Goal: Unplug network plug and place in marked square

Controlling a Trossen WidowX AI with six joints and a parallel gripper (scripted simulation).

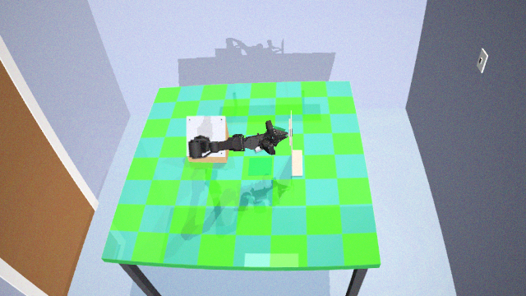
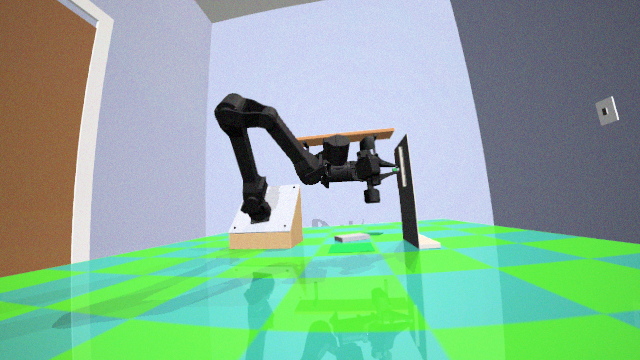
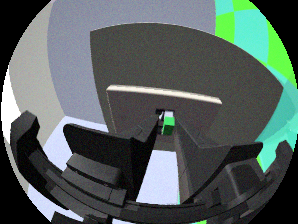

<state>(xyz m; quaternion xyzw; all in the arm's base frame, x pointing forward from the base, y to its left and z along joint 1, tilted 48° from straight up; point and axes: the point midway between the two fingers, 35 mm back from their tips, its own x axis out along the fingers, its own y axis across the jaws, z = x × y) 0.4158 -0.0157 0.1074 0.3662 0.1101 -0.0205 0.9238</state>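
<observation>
Now: gripper tip 15 cm past the marked dark-green square, 1 cm to the left of it and 21 cm above it. Also, from my gripper tip: upright white panel (3 cm ahead, 8 cm below); flat pale plate (14 cm behind, 15 cm to the left, 21 cm below); grey network plug (right at my gripper tip).
</observation>
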